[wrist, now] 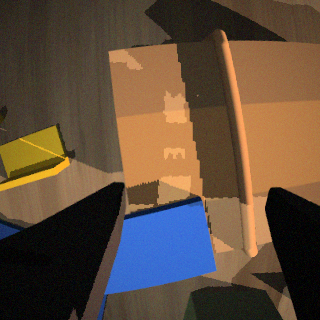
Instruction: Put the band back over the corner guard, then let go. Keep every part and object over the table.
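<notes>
The band, a salmon-coloured cord, runs down across the tan box in the wrist view, bending over the box's far edge at the top and ending in view near the lower edge. A blue piece, which looks like the corner guard, sits at the box's lower edge. The band passes to the right of this blue piece, with a gap between them. My gripper is open and empty. Its left finger overlaps the blue piece's left side in view, and its right finger is right of the band. The band's lower stretch shows between the fingers, apart from both.
The tan box fills the middle and right. A yellow angled piece lies on the table at the left. A dark green block shows at the bottom edge. More blue shows at the far left, behind the left finger.
</notes>
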